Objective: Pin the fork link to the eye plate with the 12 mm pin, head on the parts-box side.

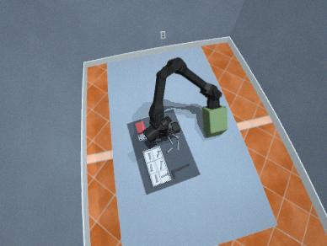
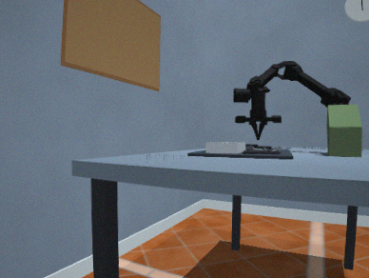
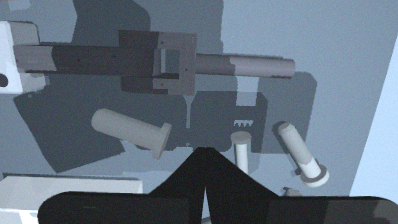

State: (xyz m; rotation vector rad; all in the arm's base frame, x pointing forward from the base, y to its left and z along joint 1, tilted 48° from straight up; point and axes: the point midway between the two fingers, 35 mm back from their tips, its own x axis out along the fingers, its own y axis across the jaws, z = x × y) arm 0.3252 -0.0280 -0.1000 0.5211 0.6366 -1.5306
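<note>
Now: the thin headed pin 30 mm behind my hand, 30 mm to the left of it and 70 mm below it. The rest, counted from my hand: thick headed pin: 50 mm ahead, 70 mm below; dark mat: 40 mm ahead, 60 mm to the left, 80 mm below; eye plate: 60 mm ahead, 40 mm to the right, 70 mm below.
</note>
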